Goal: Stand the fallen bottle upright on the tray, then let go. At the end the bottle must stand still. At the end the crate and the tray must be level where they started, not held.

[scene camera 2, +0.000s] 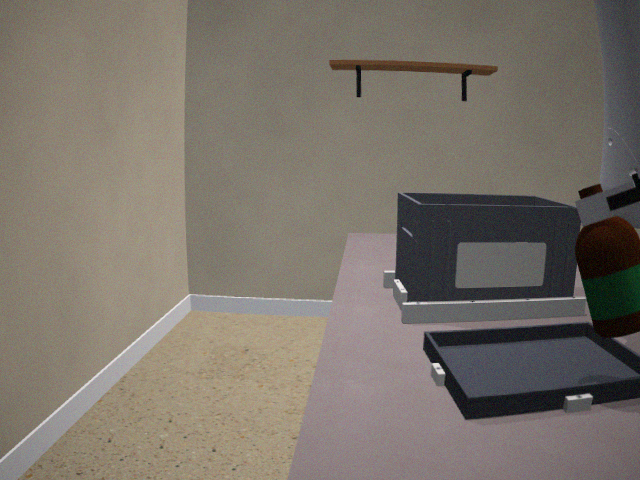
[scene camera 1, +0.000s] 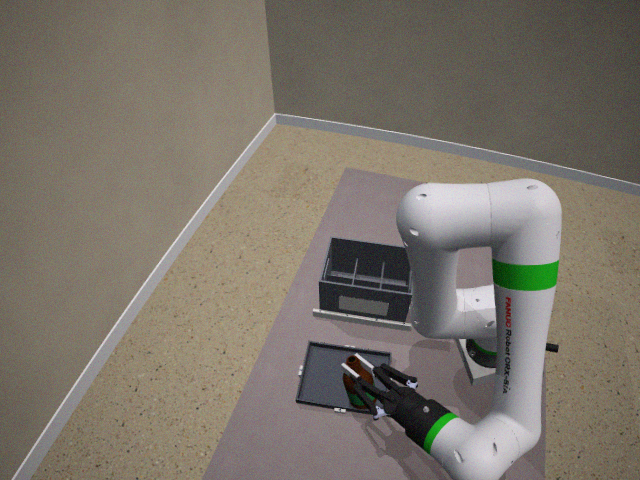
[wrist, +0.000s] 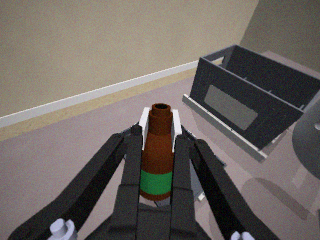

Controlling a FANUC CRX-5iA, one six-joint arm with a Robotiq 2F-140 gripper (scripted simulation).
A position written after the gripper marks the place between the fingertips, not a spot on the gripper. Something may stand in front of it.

Note:
In view: the gripper (scene camera 1: 350,362), a bottle (wrist: 157,157), a dark grey tray (scene camera 2: 517,361) and a white base strip (scene camera 2: 452,311).
The dark grey tray shows as well in scene camera 1 (scene camera 1: 322,382). The gripper shows as well in the wrist view (wrist: 160,116). The white base strip is seen too in scene camera 1 (scene camera 1: 324,314) and in the wrist view (wrist: 234,136).

